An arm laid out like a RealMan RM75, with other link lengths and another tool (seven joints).
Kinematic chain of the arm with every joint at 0, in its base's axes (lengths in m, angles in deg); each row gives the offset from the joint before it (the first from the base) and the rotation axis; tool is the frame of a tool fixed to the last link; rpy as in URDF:
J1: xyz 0 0 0.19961 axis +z
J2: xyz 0 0 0 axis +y
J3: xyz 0 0 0.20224 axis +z
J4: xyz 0 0 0 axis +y
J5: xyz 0 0 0.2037 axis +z
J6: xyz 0 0 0 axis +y
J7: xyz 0 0 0.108 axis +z
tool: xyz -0.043 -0.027 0.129 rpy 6.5 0 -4
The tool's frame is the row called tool.
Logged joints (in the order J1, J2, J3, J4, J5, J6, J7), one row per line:
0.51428, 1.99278, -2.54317, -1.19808, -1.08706, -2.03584, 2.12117
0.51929, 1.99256, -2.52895, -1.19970, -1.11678, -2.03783, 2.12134
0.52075, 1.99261, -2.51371, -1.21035, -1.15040, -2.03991, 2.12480
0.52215, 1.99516, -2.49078, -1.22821, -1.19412, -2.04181, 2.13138
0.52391, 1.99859, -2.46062, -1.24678, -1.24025, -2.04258, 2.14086
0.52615, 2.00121, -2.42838, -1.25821, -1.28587, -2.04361, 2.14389
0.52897, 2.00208, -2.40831, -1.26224, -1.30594, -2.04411, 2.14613
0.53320, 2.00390, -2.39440, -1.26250, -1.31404, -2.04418, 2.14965
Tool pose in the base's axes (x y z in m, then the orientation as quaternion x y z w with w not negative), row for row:
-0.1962, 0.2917, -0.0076, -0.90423, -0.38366, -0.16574, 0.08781
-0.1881, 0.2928, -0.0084, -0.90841, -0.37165, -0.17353, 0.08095
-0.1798, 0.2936, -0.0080, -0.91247, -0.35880, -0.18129, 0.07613
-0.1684, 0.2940, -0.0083, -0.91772, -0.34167, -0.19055, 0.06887
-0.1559, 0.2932, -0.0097, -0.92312, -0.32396, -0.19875, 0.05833
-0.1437, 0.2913, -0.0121, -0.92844, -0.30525, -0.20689, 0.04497
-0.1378, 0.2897, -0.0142, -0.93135, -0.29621, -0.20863, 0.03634
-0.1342, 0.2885, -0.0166, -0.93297, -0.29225, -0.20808, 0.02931
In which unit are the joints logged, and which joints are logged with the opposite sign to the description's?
The joints are logged in radians. Opposite sign: J1, J2, J6, J7.
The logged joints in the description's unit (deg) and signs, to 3 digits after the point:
-29.466, -114.178, -145.713, -68.645, -62.284, 116.645, -121.534
-29.753, -114.165, -144.898, -68.738, -63.987, 116.759, -121.544
-29.837, -114.168, -144.025, -69.348, -65.913, 116.878, -121.742
-29.917, -114.314, -142.711, -70.371, -68.418, 116.987, -122.119
-30.018, -114.511, -140.983, -71.435, -71.061, 117.031, -122.662
-30.146, -114.661, -139.136, -72.090, -73.675, 117.090, -122.836
-30.308, -114.711, -137.986, -72.321, -74.825, 117.119, -122.964
-30.550, -114.815, -137.189, -72.336, -75.289, 117.123, -123.166

